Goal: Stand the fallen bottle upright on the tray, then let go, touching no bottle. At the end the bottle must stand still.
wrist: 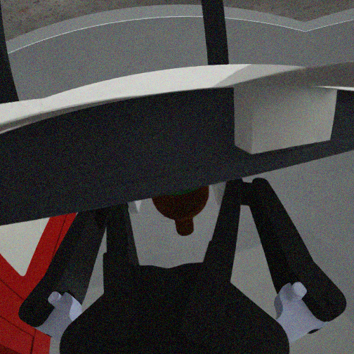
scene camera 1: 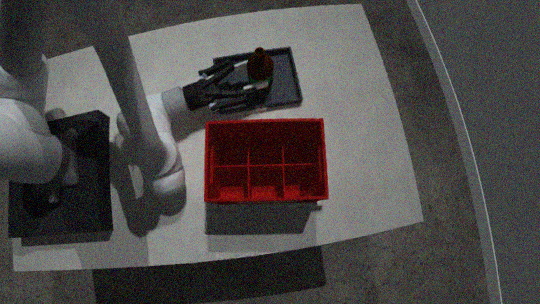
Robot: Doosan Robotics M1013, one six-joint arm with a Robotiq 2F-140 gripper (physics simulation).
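Places are measured from the arm's base along level axes (x ahead, y left, z up), in centimetres.
Where they show: arm's base, link origin: point(scene camera 1: 55, 162).
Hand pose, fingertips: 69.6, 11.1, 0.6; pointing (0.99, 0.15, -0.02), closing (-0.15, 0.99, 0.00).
Things, the pixels of their top centre, and the offset from my fingertips, as dx, dy, dz. "spot": a spot on its surface instead. Level surfaces: height alone.
- brown bottle, top centre: point(scene camera 1: 259, 51) -0.5, -0.1, +10.7
- dark tray, surface spot: point(scene camera 1: 287, 80) spot: +7.6, -1.1, -7.1
- red crate, top centre: point(scene camera 1: 265, 158) -5.2, -27.1, +9.9
- white table, surface height: dz -7.6
The brown bottle point(scene camera 1: 260, 66) point(wrist: 181, 204) stands about upright over the dark tray point(scene camera 1: 287, 80), its neck toward the top in the scene view. Its green band shows as a thin strip in the wrist view, where a dark surface hides the rest of its body. My gripper point(scene camera 1: 254, 75) point(wrist: 175, 162) reaches in from the left, low over the tray, and is shut on the bottle, with one pale fingertip on each side. Whether the bottle's base touches the tray is hidden.
A red crate point(scene camera 1: 265, 165) with compartments stands in front of the tray, close to it; part of the crate also shows at the left of the wrist view. A black block point(scene camera 1: 95, 200) lies beside the arm at the left. The white table point(scene camera 1: 365, 150) extends right of the crate.
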